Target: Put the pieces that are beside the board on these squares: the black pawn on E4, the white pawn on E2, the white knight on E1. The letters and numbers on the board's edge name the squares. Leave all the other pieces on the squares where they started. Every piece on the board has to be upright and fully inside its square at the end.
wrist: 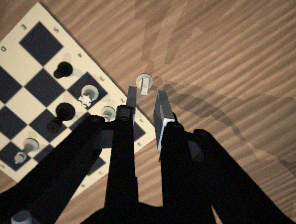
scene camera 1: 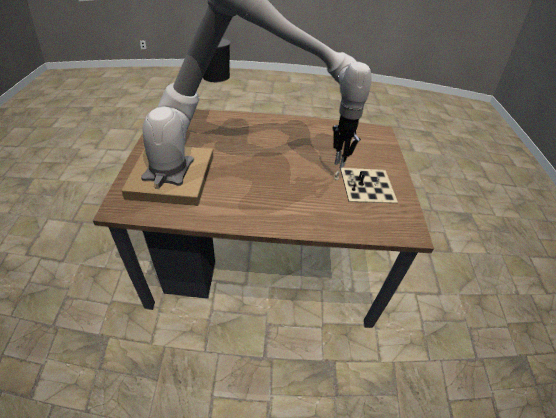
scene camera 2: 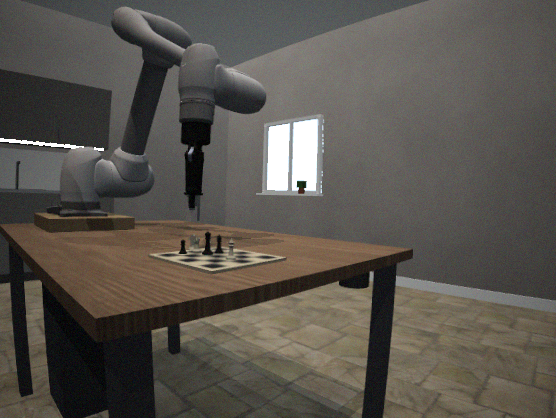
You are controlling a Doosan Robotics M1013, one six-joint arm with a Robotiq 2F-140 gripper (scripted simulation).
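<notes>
There's a chessboard in the pictures, and the gripper is in them as well. The wrist view has the gripper in it too.
</notes>
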